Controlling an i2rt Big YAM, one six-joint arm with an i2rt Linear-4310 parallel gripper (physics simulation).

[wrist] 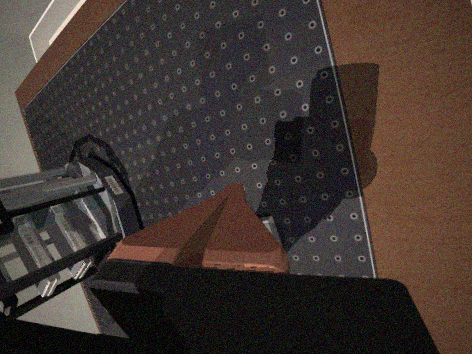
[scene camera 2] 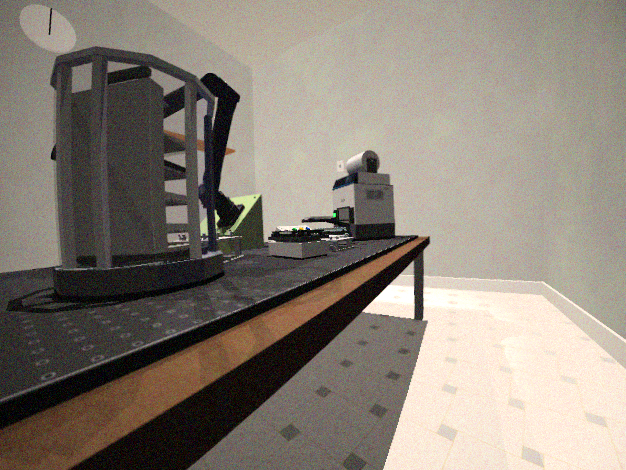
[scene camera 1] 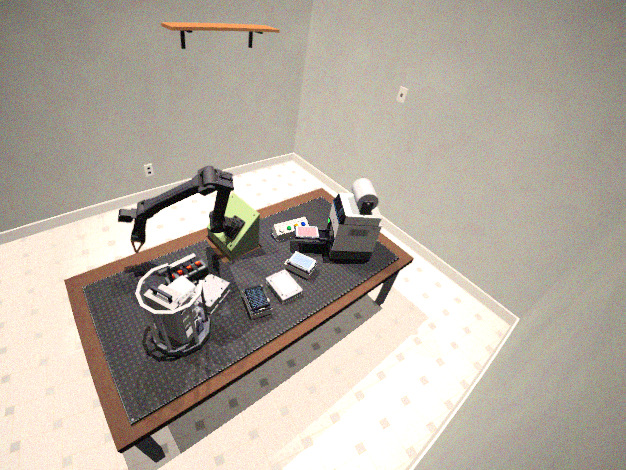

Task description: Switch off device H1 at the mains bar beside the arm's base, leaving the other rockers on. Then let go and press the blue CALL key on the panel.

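Where they show: gripper, fingertip midpoint: (wrist: pixel 237 192) (scene camera 1: pixel 136 252); arm's base, origin of the base link: (scene camera 2: pixel 231 216) (scene camera 1: pixel 235 227).
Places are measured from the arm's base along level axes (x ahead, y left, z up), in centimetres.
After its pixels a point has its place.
Observation:
The mains bar (scene camera 1: pixel 203 271) {x 6.6, y -26.4, z -11.1 cm} lies between the arm's base and the cage, with several orange-red rockers. Its labels and rocker positions are too small to read. My gripper (scene camera 1: pixel 136 247) {x -15.5, y -49.3, z 0.7 cm} (wrist: pixel 237 192) {x -15.5, y -49.3, z 0.7 cm} is shut and empty, raised above the table, left of the bar in scene camera 1. In the wrist view its fingers cover most of what lies below; a small pale piece (wrist: pixel 270 226) {x -9.8, y -42.7, z -12.0 cm} shows beside them. The cage hides the gripper in scene camera 2. The white key panel (scene camera 1: pixel 277 235) {x 12.6, y 21.7, z -9.6 cm} is at the back, right of the green block; its blue key (scene camera 1: pixel 303 223) {x 17.4, y 39.3, z -6.4 cm} is at the right end.
The tall round cage (scene camera 1: pixel 142 302) {x 27.7, y -63.9, z 18.2 cm} (scene camera 2: pixel 136 277) {x 37.5, y -60.4, z -10.7 cm} (wrist: pixel 119 205) {x 15.2, y -53.0, z -10.0 cm} stands close to the bar. A green block (scene camera 1: pixel 248 222) {x 5.6, y 4.9, z 4.9 cm} is at the arm's base. A grey-white machine (scene camera 1: pixel 353 238) {x 51.9, y 40.7, z 4.3 cm} (scene camera 2: pixel 366 209) {x 49.4, y 38.1, z 1.5 cm} stands right. A white box (scene camera 1: pixel 284 285) {x 42.4, y -2.7, z -9.1 cm} and a dark-topped box (scene camera 1: pixel 256 298) {x 40.3, y -19.8, z -6.5 cm} lie in front.

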